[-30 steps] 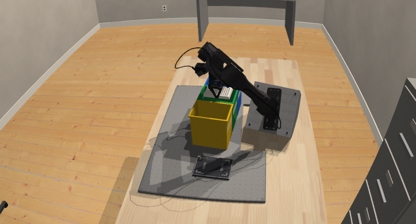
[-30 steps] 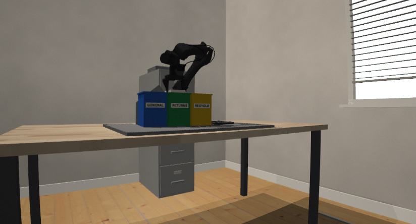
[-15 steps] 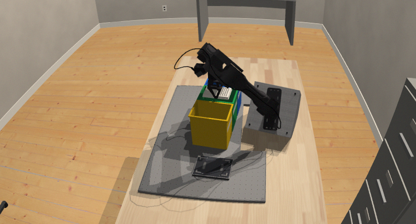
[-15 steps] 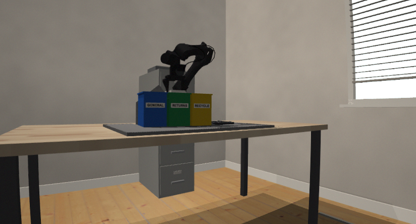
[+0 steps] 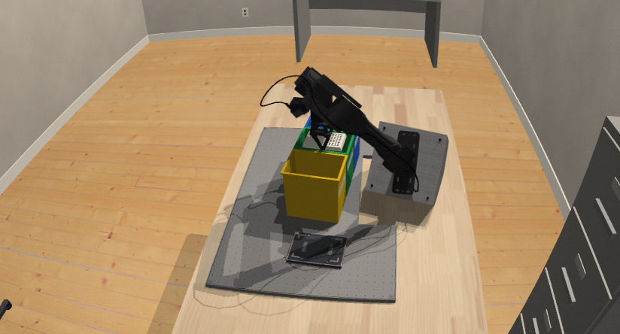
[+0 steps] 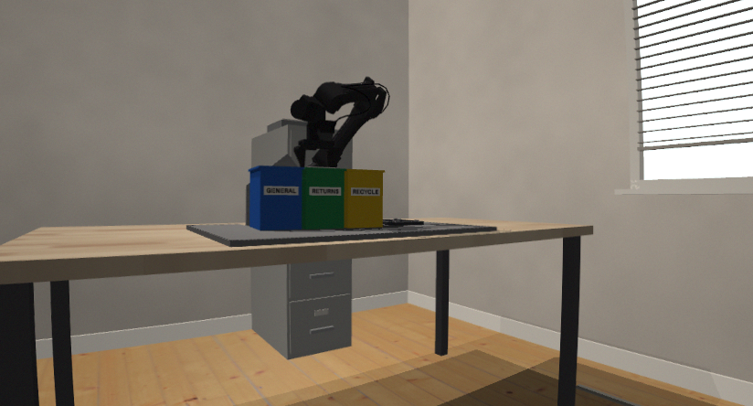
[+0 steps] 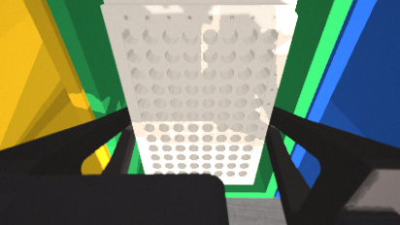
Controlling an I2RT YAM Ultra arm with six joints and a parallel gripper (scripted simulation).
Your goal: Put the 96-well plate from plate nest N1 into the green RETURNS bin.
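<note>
Right now the green returns bin is 9 cm below my hand. From my hand the other things lie so: white 96-well plate (right at my hand); blue general bin (13 cm to the right, 9 cm below, 1 cm ahead); yellow recycle bin (13 cm to the left, 9 cm below, 1 cm behind).
</note>
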